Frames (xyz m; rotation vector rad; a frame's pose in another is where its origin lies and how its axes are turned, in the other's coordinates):
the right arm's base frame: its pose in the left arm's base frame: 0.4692 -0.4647 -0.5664 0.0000 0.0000 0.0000
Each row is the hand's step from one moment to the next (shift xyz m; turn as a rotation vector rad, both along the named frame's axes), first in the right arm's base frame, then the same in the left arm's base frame.
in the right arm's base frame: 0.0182 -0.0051 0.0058 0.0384 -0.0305 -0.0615
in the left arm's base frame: 0.0182 -0.0051 0.0058 0.0384 -0.0305 -0.0615
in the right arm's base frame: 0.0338 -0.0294 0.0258 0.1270 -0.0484 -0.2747
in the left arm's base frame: 0.0338 -0.0294 0.0258 0.1270 -0.0484 -0.2747
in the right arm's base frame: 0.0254 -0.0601 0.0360 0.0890 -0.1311 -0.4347
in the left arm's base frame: 0.0254 -0.0601 0.0360 0.0890 -0.1311 -0.4347
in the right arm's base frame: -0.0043 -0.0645 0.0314 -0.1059 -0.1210 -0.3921
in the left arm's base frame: -0.0043 -0.0645 0.0314 -0.1059 -0.1210 -0.3921
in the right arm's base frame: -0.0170 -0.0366 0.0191 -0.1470 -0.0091 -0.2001
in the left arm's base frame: -0.0170 -0.0366 0.0191 -0.1470 -0.0091 -0.2001
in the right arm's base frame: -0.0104 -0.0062 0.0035 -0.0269 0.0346 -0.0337
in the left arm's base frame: -0.0104 -0.0062 0.0035 -0.0269 0.0346 -0.0337
